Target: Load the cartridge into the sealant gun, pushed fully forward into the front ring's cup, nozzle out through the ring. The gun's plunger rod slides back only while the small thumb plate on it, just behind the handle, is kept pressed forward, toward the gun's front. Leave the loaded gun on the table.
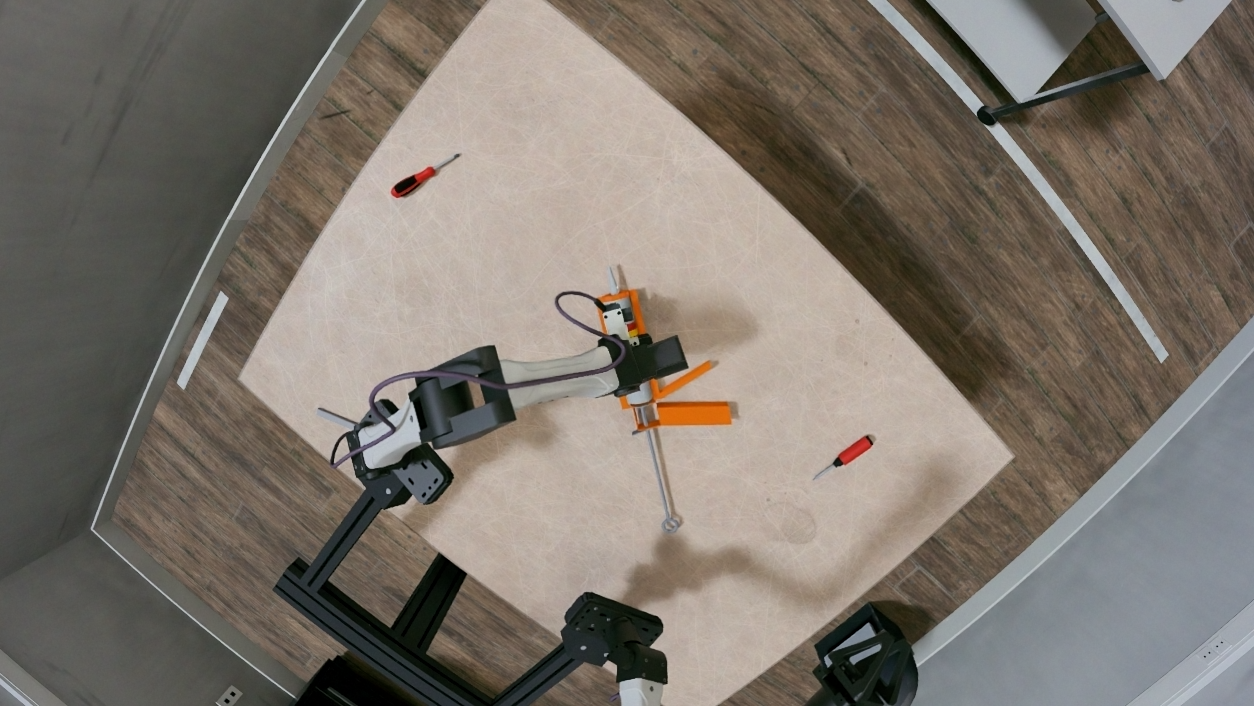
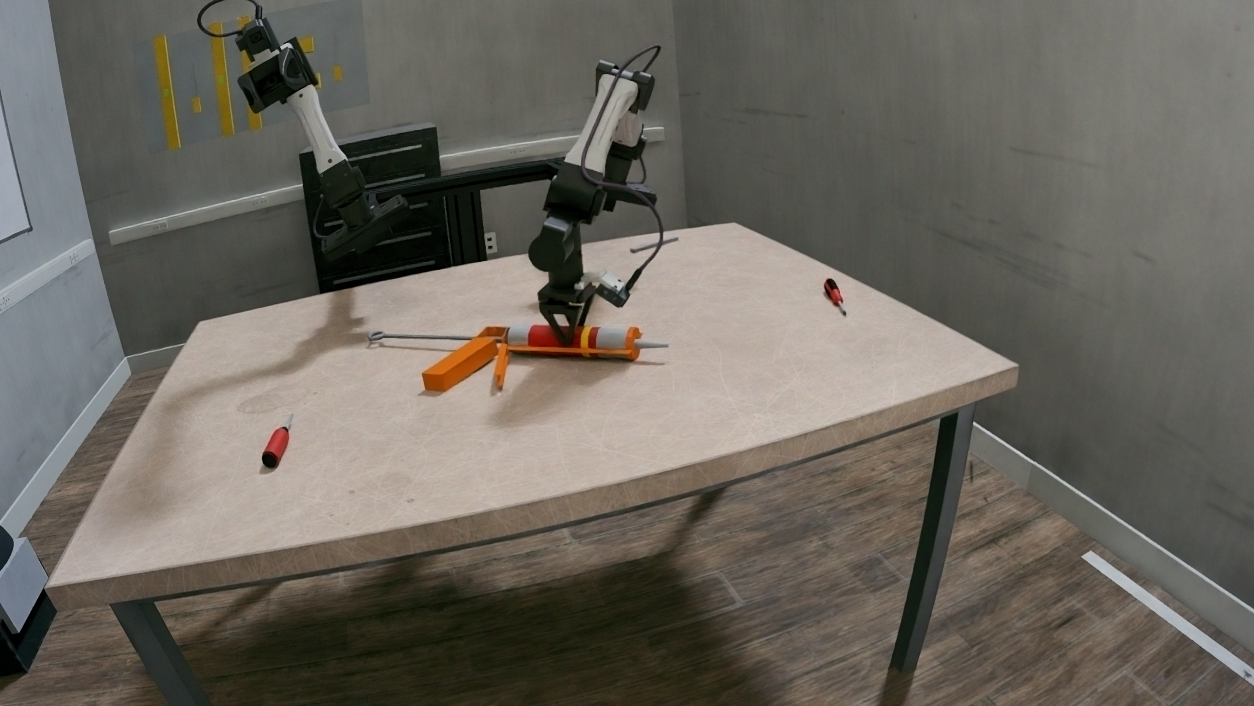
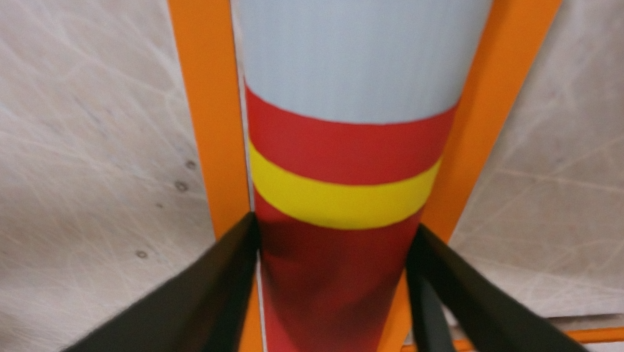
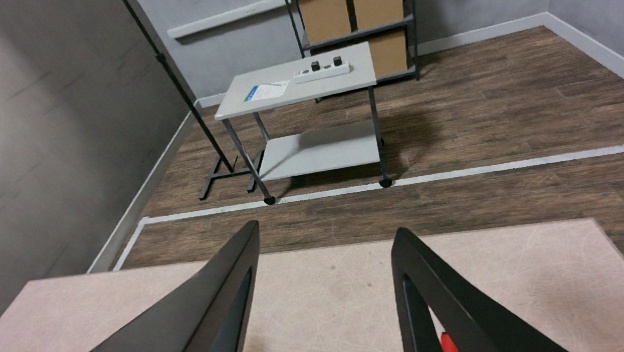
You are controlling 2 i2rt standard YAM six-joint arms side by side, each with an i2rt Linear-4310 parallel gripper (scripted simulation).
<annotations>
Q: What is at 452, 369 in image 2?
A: An orange sealant gun.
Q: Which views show my right gripper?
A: Image 1, image 2 and image 4 only.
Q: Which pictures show the cartridge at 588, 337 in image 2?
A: Image 1, image 2 and image 3 only.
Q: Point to an orange sealant gun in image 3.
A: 508, 44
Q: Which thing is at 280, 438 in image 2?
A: A red screwdriver.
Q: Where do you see a cartridge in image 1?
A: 645, 394
</annotations>
